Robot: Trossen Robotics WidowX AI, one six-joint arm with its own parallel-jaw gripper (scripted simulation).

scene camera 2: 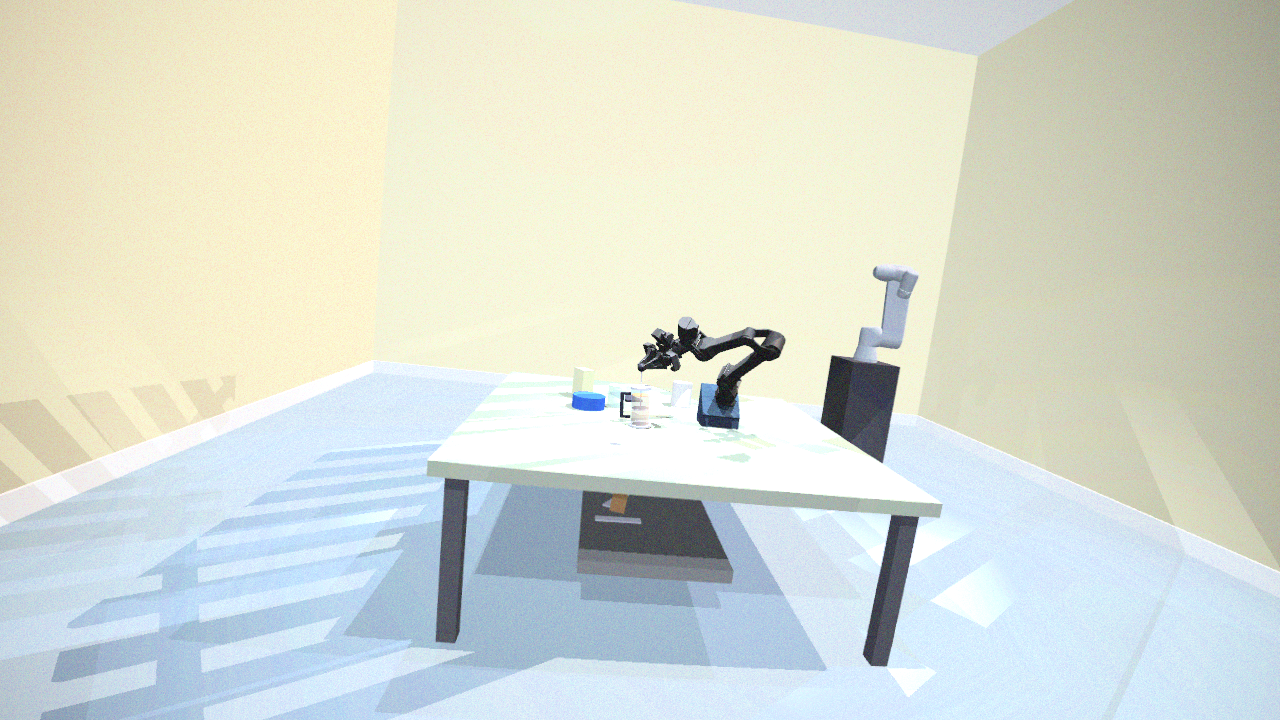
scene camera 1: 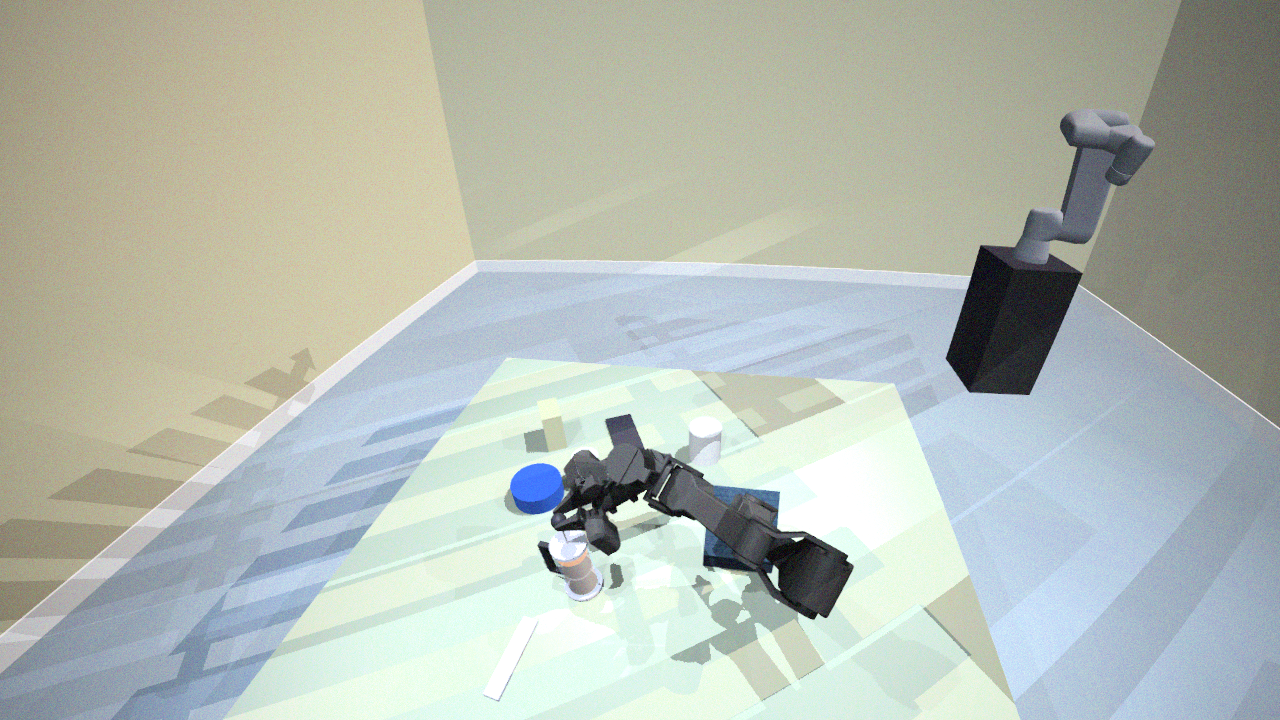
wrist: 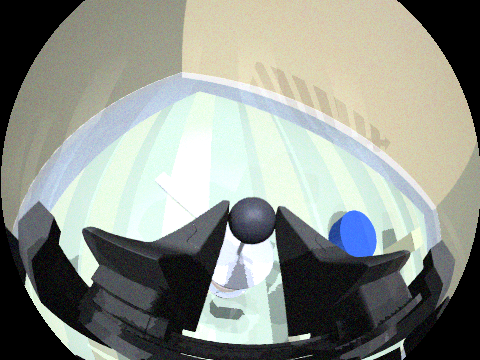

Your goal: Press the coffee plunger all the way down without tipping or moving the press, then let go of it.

Observation:
In view: the gripper (scene camera 1: 554,521), a coffee press (scene camera 1: 583,581), a blue disc (scene camera 1: 538,488), a pale block (scene camera 1: 551,418), a white strip (wrist: 189,202) and a dark block (scene camera 1: 622,429).
The coffee press also shows in scene camera 2 (scene camera 2: 640,394) and in the wrist view (wrist: 246,258). The blue disc shows as well in the wrist view (wrist: 354,232). The gripper also shows in scene camera 2 (scene camera 2: 639,367) and in the wrist view (wrist: 253,209). The wrist view misses the dark block, which is hidden by the gripper.

